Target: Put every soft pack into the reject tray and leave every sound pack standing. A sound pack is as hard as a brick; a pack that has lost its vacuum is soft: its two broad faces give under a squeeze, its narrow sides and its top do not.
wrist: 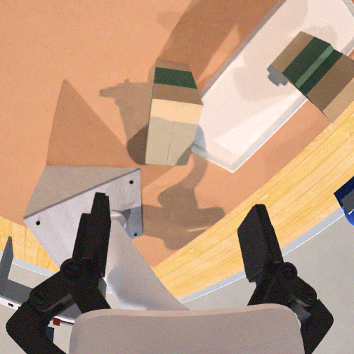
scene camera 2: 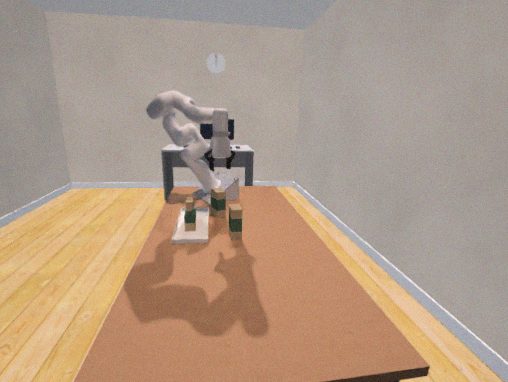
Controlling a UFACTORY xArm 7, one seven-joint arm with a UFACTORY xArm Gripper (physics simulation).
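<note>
A tan pack with a green band stands on the table near the robot base, beside the tray. A second such pack is upright in the white reject tray. A third pack stands on the table right of the tray in the scene view; it does not show in the wrist view. My gripper is wide open and empty, raised above and behind the pack near the base. Softness cannot be told by sight.
The brown table carries the arm's shadow. The grey base bracket stands behind the nearest pack. A desk is at the back, beyond the table.
</note>
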